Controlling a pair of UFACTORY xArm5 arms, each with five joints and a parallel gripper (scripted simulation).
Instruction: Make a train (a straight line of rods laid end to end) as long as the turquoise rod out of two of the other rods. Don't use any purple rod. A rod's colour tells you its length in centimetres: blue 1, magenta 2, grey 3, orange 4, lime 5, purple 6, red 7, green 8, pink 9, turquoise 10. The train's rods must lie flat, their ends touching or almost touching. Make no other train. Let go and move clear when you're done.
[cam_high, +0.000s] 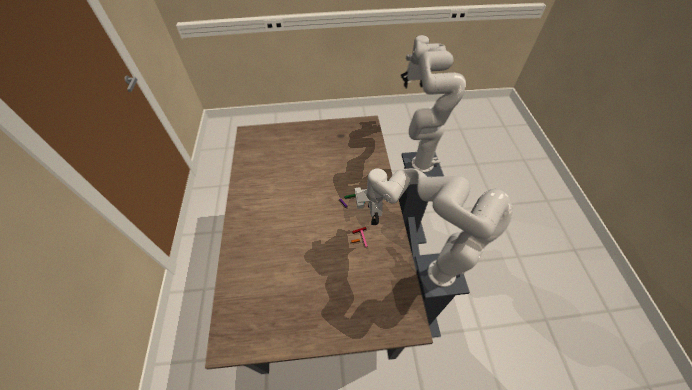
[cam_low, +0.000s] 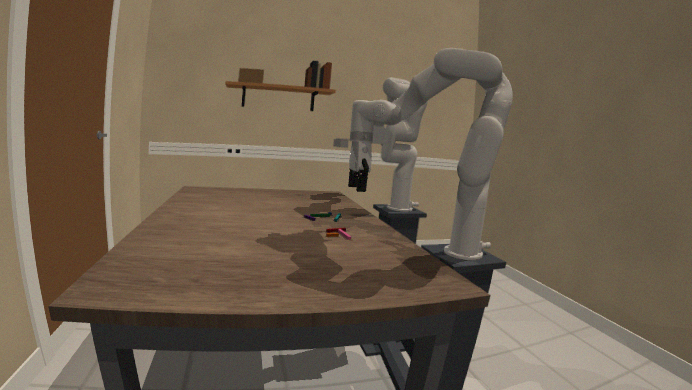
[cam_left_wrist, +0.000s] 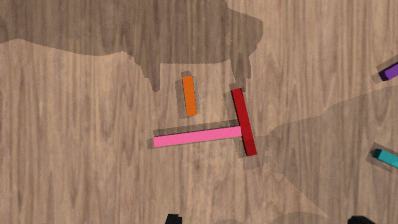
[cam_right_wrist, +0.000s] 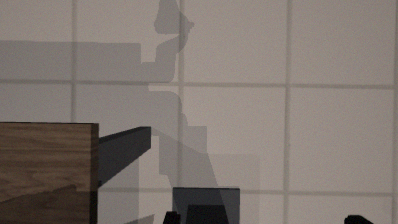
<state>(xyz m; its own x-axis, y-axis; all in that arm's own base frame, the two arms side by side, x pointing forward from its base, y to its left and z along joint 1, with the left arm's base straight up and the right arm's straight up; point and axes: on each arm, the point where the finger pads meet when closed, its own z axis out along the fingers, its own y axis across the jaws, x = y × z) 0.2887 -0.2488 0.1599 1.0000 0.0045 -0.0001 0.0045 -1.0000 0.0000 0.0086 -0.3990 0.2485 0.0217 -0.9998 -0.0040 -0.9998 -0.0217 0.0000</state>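
Observation:
Right now the purple rod is 14 cm ahead of my left hand, 17 cm to the right of it and 15 cm below it. Round my left hand: pink rod (4 cm ahead, 4 cm to the left, 15 cm below); orange rod (8 cm ahead, 5 cm to the left, 15 cm below); red rod (6 cm ahead, 15 cm below).

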